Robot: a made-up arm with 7 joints.
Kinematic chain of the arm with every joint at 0, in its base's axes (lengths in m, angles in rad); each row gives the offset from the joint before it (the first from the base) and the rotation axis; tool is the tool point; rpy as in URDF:
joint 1: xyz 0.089 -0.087 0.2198 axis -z
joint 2: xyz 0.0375 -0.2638 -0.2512 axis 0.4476 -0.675 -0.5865
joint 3: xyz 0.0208 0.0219 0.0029 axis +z
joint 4: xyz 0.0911 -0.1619 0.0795 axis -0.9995 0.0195 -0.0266
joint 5: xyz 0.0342 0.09 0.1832 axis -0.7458 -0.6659 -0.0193
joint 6: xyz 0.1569 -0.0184 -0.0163 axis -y
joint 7: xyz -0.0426 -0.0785 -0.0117 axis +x
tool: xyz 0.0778 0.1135 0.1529 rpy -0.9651 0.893 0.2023
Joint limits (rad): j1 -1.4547..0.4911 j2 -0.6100..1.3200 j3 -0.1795..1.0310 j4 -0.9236..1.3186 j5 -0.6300..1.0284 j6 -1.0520..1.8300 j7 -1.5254..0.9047
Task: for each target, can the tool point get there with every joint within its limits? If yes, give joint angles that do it. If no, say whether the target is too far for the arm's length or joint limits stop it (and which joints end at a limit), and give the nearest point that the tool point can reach.
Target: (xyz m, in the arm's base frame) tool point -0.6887 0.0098 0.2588
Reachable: no: joint limits stop it (at a limit: joint 1, joint 2, joint 3, joint 5, joint 7) | nearest point -0.5139 -0.3213 0.1888 | short by 0.381 m
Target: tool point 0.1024 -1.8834 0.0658
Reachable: no: too far | nearest point 0.0961 -1.0398 0.0751 | short by 0.844 m
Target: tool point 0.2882 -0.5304 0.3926
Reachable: yes | joints 0.1079 0.1068 0.5782 -0.6935 0.8248 0.8170 0.2273
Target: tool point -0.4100 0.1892 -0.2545
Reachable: no: joint limits stop it (at a limit: joint 1, joint 2, joint 4, joint 6) | nearest point -0.1168 0.1027 -0.1179 | short by 0.335 m
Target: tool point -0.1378 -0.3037 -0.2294
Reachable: no: joint limits stop it (at a limit: joint 1, joint 2, joint 3, joint 4, joint 5) | nearest point -0.0611 -0.2134 -0.1175 | short by 0.163 m
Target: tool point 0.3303 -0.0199 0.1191
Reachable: yes | joints -0.0891 0.1005 0.7817 0.7251 -0.1734 -0.2788 -0.5362
